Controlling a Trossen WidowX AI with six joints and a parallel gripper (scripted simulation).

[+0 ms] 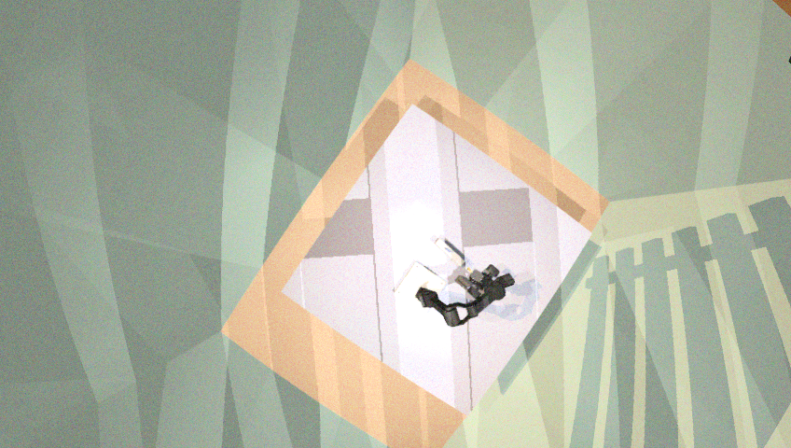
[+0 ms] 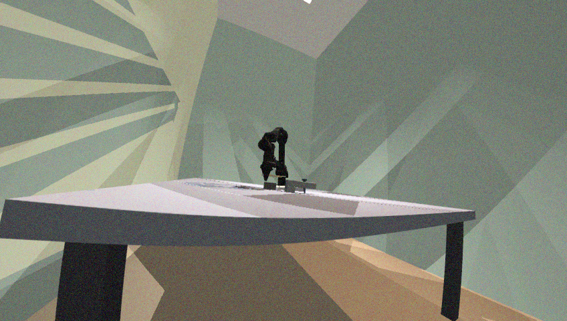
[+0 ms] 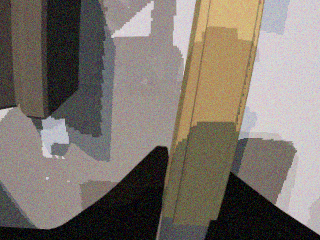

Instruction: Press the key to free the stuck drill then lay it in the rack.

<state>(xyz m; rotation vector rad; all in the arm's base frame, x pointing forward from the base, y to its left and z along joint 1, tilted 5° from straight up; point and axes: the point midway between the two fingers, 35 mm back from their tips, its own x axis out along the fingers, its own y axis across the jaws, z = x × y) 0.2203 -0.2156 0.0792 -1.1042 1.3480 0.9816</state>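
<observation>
Now: gripper tip 4 cm to the right of the drill, 3 cm below it and 1 cm short of it. From my gripper tip the other things lie so: dark block 6 cm to the left, 6 cm behind, 3 cm below; then key 23 cm to the left, 6 cm ahead.
</observation>
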